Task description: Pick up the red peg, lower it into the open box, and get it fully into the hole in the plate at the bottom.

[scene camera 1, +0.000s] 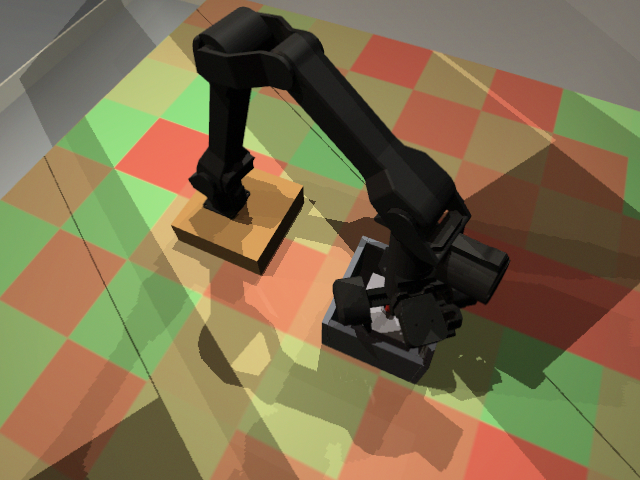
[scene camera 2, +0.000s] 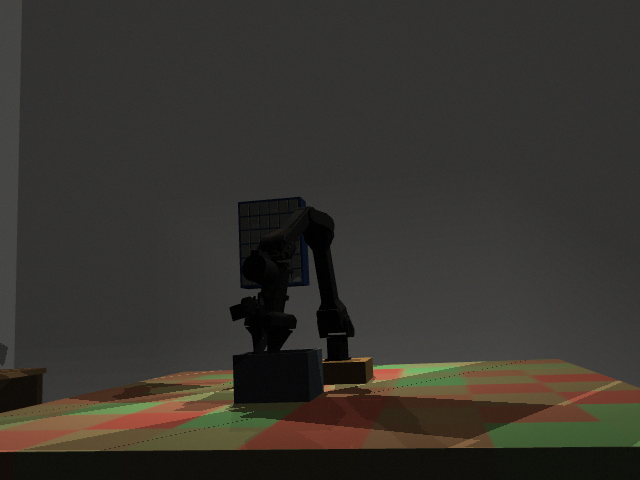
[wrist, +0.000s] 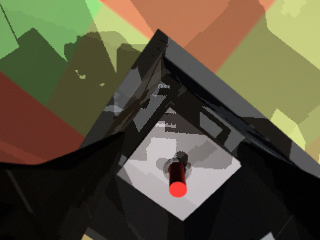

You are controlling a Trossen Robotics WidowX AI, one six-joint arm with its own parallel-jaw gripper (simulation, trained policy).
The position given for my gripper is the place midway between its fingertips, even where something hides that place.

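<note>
I can see my gripper point(scene camera 1: 399, 325), the same gripper point(scene camera 2: 263, 360) and gripper point(wrist: 180, 141). There is a dark box point(scene camera 1: 410, 364), which I also find as the box point(scene camera 2: 296, 375) and the box point(wrist: 165, 72). Then I have in sight a grey plate point(scene camera 1: 385, 327), again the plate point(wrist: 174, 137), while scene camera 2 does not show the plate, hidden by the dark box.
</note>
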